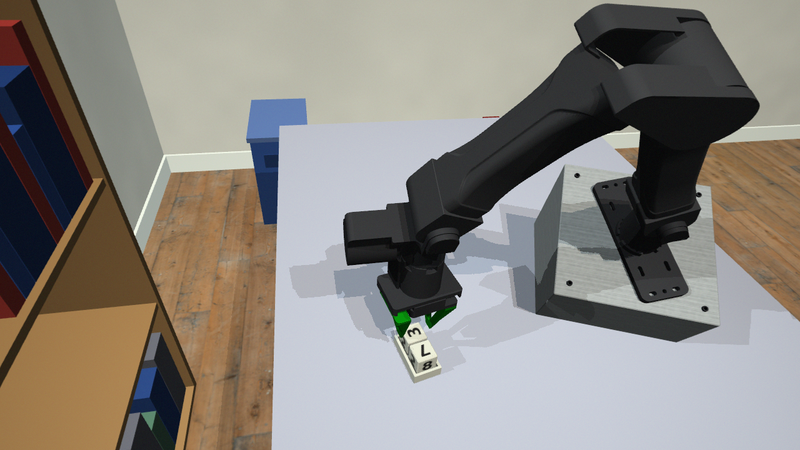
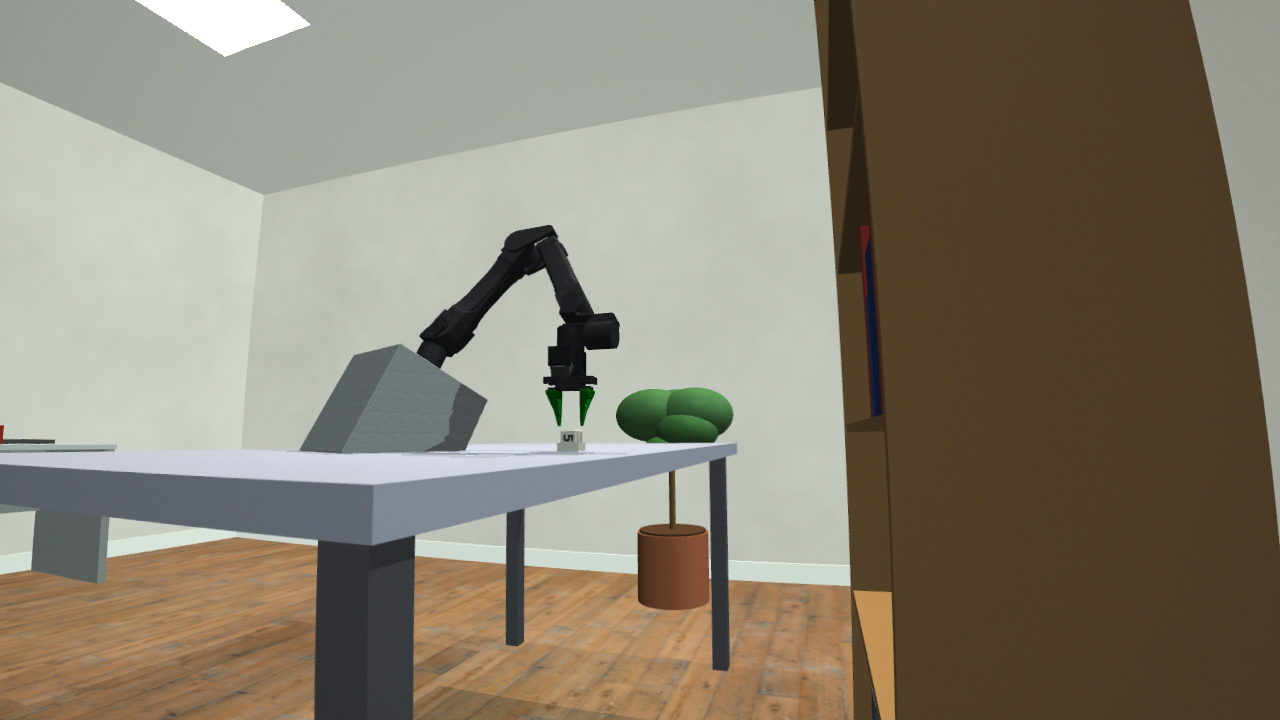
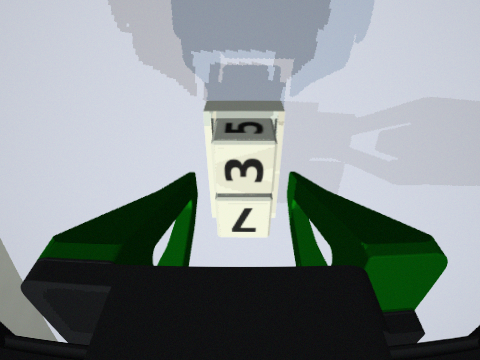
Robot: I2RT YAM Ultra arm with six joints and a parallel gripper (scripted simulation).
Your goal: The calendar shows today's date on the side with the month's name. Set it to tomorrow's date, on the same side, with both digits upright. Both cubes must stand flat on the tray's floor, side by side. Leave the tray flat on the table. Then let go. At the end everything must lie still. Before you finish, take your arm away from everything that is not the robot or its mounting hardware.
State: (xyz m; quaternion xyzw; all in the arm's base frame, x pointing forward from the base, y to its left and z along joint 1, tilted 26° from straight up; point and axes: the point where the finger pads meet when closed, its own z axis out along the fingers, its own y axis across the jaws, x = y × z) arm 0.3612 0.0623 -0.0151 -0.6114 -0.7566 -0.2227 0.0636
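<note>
My gripper is now 50 mm above the tray, 10 mm to the right of it and 10 mm past it.
</note>
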